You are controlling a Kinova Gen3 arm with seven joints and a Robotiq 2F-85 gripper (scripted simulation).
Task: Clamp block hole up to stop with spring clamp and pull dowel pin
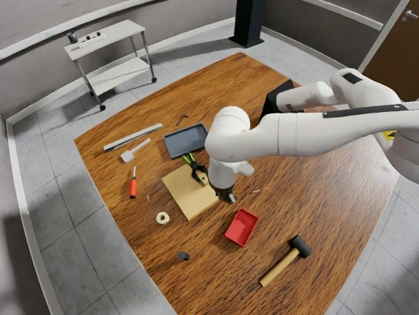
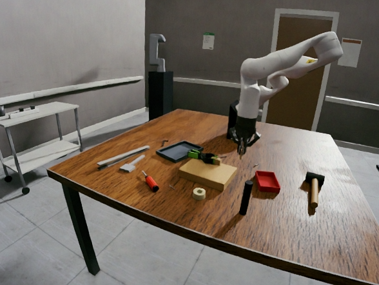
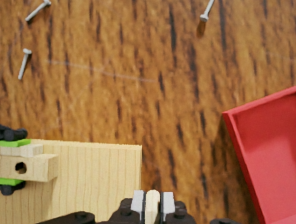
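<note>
My hand is 120 mm to the right of the red bin, 120 mm above it and 10 mm past it. From my hand the other things lie so: wooden block 110 mm to the right, 80 mm below, 10 mm behind; bench board 120 mm to the right, 100 mm below, 40 mm ahead; pale dowel pin 20 mm below.
</note>
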